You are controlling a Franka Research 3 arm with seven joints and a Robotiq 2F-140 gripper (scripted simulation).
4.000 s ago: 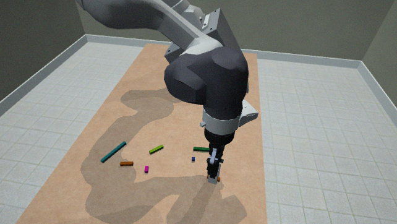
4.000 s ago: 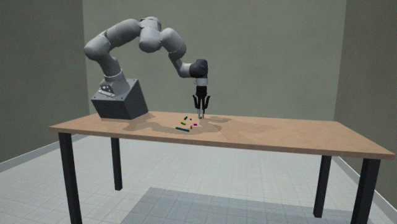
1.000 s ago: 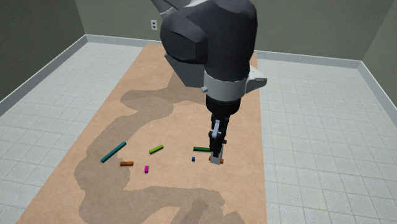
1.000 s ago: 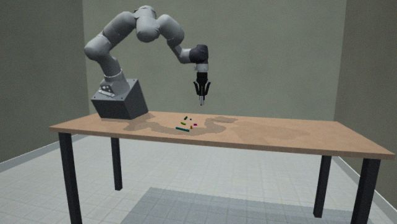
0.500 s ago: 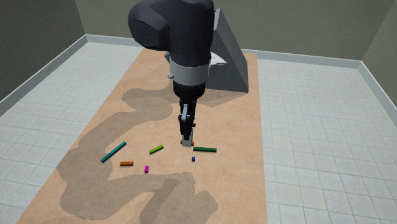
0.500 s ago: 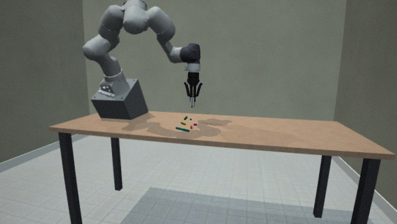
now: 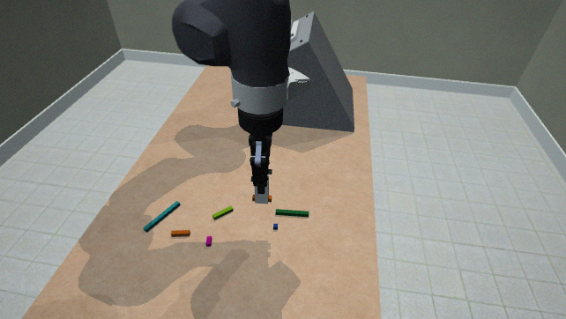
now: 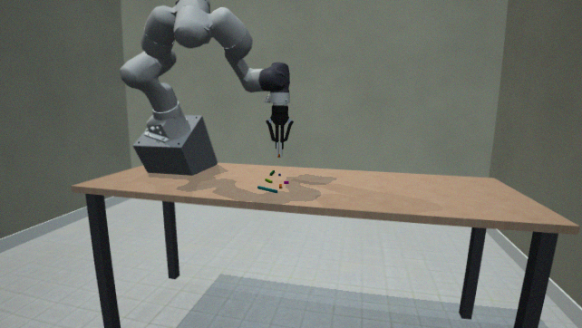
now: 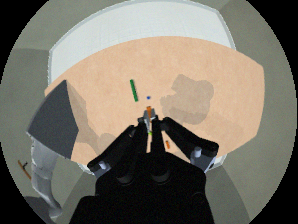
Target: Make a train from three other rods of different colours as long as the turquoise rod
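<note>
Now: hand 10 mm past the blue rod, 30 mm to the right of it and 130 mm above it. Round my hand: green rod: 60 mm behind, 60 mm to the left, 130 mm below; then magenta rod: 70 mm ahead, 100 mm to the right, 130 mm below; then lime rod: 10 mm behind, 100 mm to the right, 130 mm below.
</note>
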